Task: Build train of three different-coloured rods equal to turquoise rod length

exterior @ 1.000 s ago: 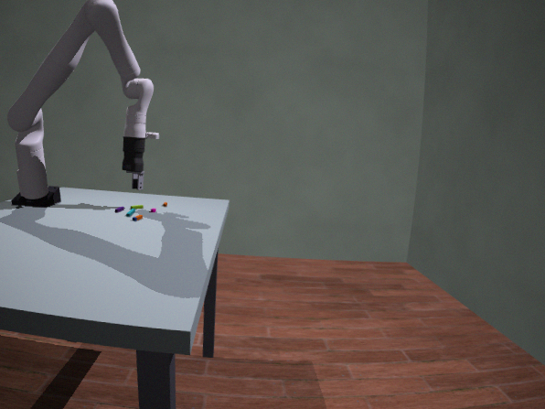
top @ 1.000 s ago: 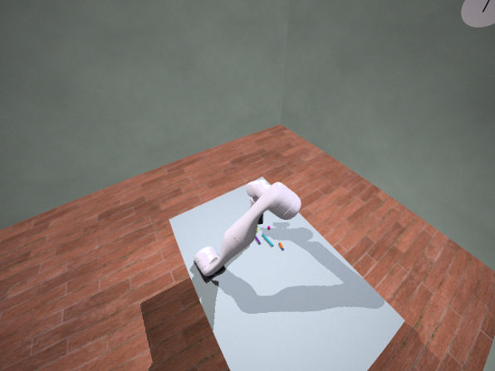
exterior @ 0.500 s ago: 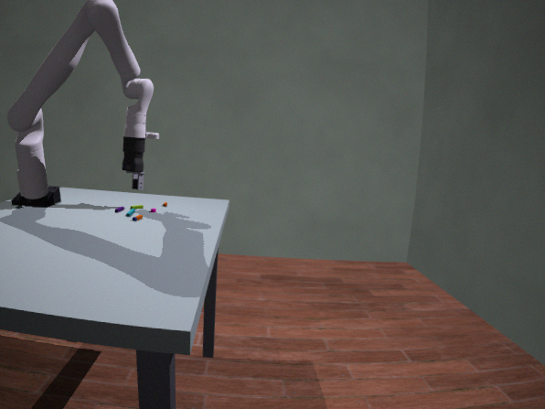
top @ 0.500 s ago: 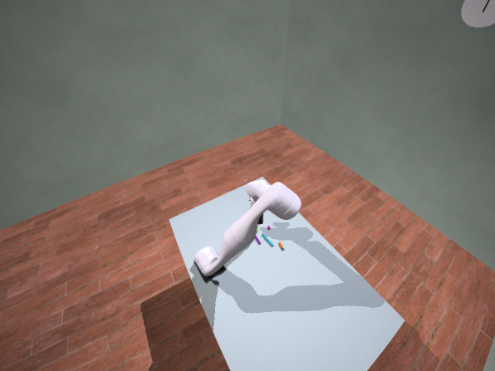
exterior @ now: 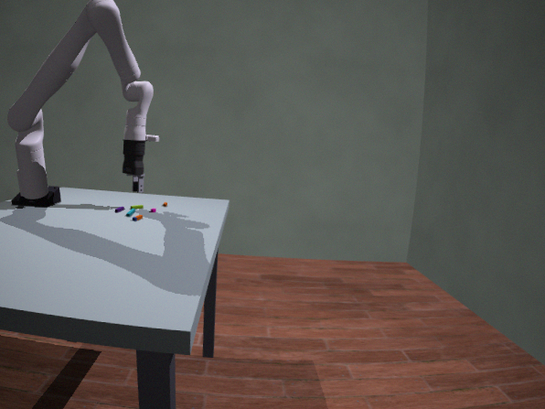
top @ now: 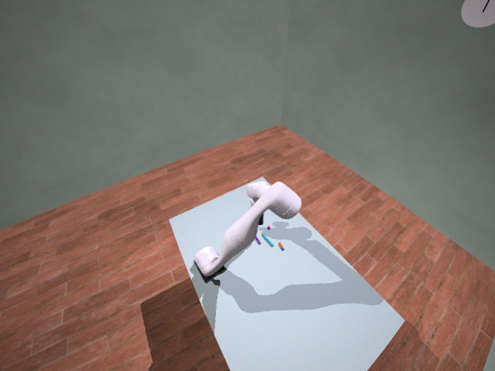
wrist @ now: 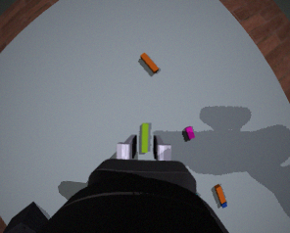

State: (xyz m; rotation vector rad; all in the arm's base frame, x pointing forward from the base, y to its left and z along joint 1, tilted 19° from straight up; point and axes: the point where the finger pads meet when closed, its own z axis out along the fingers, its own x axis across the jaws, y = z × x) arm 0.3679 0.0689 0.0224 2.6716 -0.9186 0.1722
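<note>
Right now my hand is 7 cm above the lime rod. Round my hand: turquoise rod: 10 cm to the right, 7 cm below; magenta rod: 7 cm below, 7 cm ahead, 4 cm to the right; purple rod: 7 cm to the right, 7 cm below, 5 cm behind.
</note>
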